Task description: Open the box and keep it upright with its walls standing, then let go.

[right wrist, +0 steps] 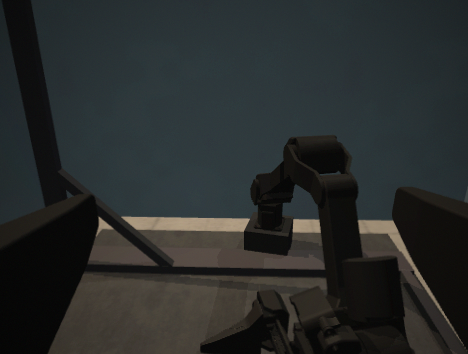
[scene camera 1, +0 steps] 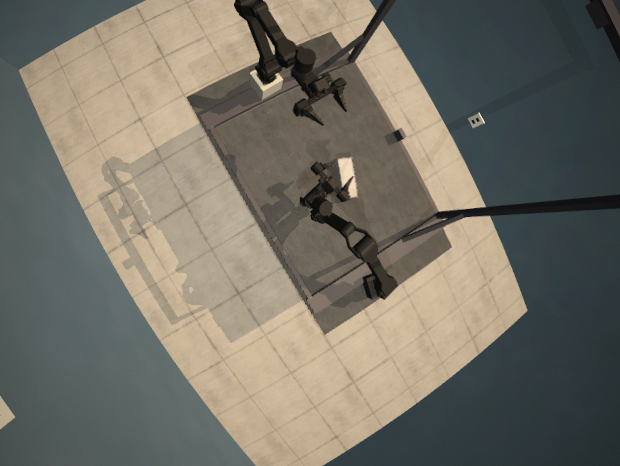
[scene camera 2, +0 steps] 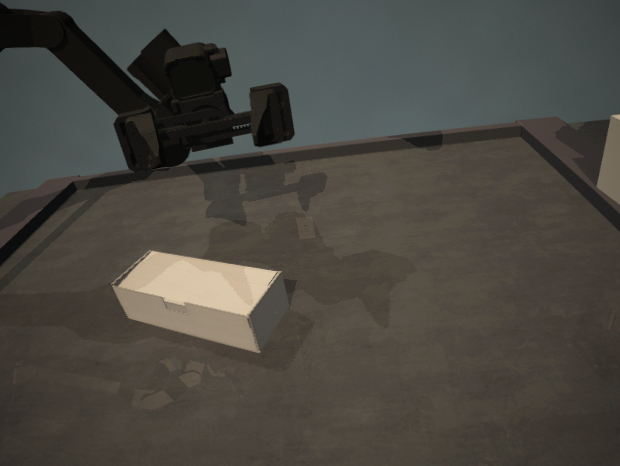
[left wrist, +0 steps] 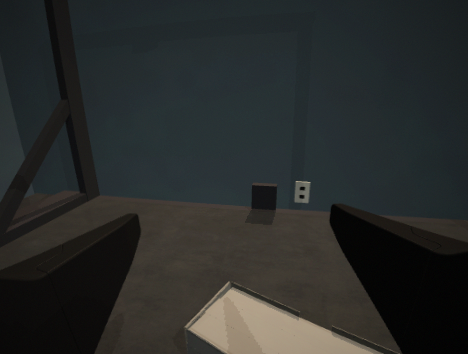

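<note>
A cream oblong box (scene camera 1: 345, 164) (scene camera 2: 200, 283) (left wrist: 265, 327) stands upright on the dark table. Its lid lies flat across the top and a small tab shows at the near long wall in scene camera 2. The box looks closed. My left gripper (scene camera 1: 344, 169) (scene camera 2: 205, 120) (left wrist: 236, 218) is open and empty, above the table at the box's far side in scene camera 2. Its fingers do not touch the box there. My right gripper (scene camera 1: 334, 117) is open and empty, above the box in scene camera 1's picture and apart from it. The box does not show in the right wrist view.
A raised rim (scene camera 2: 350, 145) edges the table. A small dark block (scene camera 1: 398, 135) (left wrist: 264, 196) stands at the edge beyond the box. Dark frame posts (scene camera 1: 526, 205) (left wrist: 72, 100) rise at the corners. A pale base block (scene camera 1: 266, 86) (scene camera 2: 608, 165) bears the right arm.
</note>
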